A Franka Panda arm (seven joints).
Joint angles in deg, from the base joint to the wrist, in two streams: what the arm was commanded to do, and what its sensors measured. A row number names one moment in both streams.
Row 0, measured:
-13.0, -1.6, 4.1, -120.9, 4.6, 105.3, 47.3
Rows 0 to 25, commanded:
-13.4, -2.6, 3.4, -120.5, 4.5, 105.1, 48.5
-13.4, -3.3, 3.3, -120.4, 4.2, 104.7, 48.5
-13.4, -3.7, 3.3, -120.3, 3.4, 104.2, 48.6
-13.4, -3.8, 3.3, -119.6, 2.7, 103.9, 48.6
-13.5, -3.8, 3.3, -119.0, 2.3, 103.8, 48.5
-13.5, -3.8, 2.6, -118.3, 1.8, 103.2, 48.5
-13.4, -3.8, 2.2, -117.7, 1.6, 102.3, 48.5
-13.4, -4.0, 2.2, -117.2, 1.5, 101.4, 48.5
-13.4, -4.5, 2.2, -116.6, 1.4, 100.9, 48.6
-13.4, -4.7, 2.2, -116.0, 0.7, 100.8, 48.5
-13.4, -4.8, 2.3, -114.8, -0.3, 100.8, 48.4
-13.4, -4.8, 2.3, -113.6, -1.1, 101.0, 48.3
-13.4, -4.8, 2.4, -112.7, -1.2, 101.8, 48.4
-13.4, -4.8, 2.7, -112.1, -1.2, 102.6, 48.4
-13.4, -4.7, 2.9, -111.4, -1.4, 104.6, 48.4
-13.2, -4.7, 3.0, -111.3, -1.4, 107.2, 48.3
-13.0, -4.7, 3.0, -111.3, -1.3, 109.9, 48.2
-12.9, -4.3, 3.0, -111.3, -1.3, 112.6, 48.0
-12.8, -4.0, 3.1, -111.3, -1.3, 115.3, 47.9
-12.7, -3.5, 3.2, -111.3, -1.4, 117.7, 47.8
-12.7, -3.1, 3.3, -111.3, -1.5, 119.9, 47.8
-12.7, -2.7, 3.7, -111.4, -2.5, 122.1, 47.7
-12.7, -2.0, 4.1, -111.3, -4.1, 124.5, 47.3
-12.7, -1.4, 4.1, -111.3, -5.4, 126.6, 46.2
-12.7, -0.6, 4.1, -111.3, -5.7, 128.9, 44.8
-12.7, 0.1, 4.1, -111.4, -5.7, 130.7, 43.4
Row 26, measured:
-12.4, -2.0, 3.5, -111.7, -3.9, 125.4, 46.6
